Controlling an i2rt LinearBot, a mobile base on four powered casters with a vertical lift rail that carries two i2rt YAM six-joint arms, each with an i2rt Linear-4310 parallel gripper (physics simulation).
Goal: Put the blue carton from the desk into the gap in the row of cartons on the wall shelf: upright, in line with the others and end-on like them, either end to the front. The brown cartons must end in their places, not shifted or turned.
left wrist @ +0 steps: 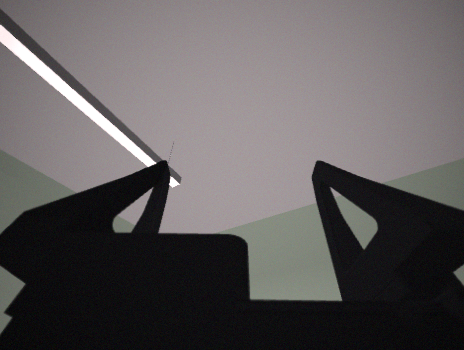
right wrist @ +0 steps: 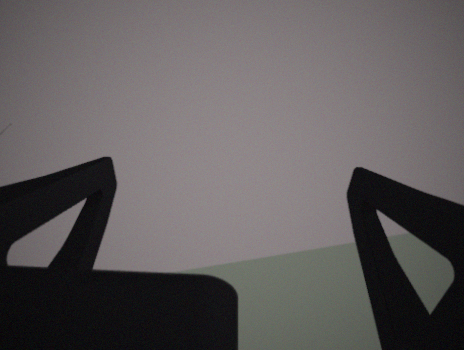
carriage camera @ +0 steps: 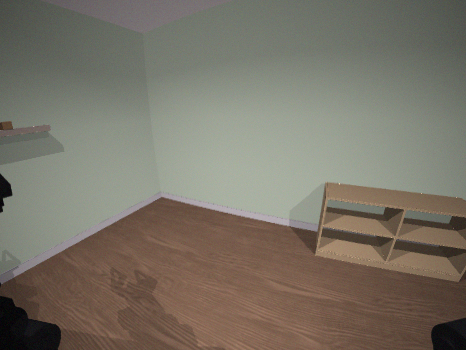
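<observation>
The wall shelf (carriage camera: pixel 30 131) shows in part at the left edge of the carriage view, with part of one brown carton (carriage camera: pixel 6 125) on it. The blue carton, the desk and the gap in the row do not show in these views. My left gripper (left wrist: pixel 240 168) is open and empty, with the ceiling and walls behind its fingers. My right gripper (right wrist: pixel 232 175) is open and empty too, against the ceiling and a strip of green wall. Both grippers are far from any carton that shows.
A low wooden shelf unit (carriage camera: pixel 360 253) with open compartments stands on the floor against the wall at the right of the carriage view. Green walls meet in a corner left of the middle. A bright ceiling lamp (left wrist: pixel 75 95) shows in the left wrist view.
</observation>
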